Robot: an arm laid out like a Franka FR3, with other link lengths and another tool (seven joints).
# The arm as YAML. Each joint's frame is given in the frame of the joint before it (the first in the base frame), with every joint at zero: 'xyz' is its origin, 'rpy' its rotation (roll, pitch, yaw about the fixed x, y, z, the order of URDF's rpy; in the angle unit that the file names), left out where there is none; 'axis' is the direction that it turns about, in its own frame. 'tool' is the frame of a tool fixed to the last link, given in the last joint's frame.
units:
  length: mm
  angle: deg
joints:
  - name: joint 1
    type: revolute
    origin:
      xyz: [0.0, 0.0, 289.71]
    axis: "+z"
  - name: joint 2
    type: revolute
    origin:
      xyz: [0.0, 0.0, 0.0]
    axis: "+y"
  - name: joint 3
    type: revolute
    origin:
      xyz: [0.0, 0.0, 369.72]
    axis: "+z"
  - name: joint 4
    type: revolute
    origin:
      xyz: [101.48, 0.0, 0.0]
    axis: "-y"
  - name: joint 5
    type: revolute
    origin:
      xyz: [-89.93, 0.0, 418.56]
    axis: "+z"
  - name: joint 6
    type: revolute
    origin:
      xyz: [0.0, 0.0, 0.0]
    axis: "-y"
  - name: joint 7
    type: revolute
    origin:
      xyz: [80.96, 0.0, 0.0]
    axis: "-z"
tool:
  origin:
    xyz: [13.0, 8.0, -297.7]
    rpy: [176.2, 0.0, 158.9]
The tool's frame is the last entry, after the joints.
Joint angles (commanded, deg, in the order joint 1, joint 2, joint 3, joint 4, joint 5, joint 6, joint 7), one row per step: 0.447 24.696 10.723 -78.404 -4.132 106.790 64.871; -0.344 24.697 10.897 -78.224 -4.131 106.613 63.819; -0.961 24.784 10.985 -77.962 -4.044 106.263 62.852; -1.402 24.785 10.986 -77.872 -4.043 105.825 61.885; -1.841 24.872 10.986 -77.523 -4.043 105.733 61.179; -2.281 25.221 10.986 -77.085 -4.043 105.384 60.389; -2.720 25.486 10.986 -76.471 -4.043 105.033 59.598; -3.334 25.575 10.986 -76.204 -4.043 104.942 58.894
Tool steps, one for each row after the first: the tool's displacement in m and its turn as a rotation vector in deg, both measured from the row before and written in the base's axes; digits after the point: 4 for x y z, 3 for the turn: 0.0014 -0.0085 0.0015 -0.001 -0.024 0.403; 0.0006 -0.0070 0.0007 0.036 0.167 0.391; -0.0009 -0.0061 0.0000 -0.120 0.323 0.522; 0.0021 -0.0059 0.0019 -0.005 -0.181 0.239; 0.0012 -0.0061 -0.0013 -0.029 0.244 0.317; 0.0020 -0.0061 0.0015 -0.006 -0.012 0.305; 0.0017 -0.0084 0.0011 -0.018 -0.100 0.068
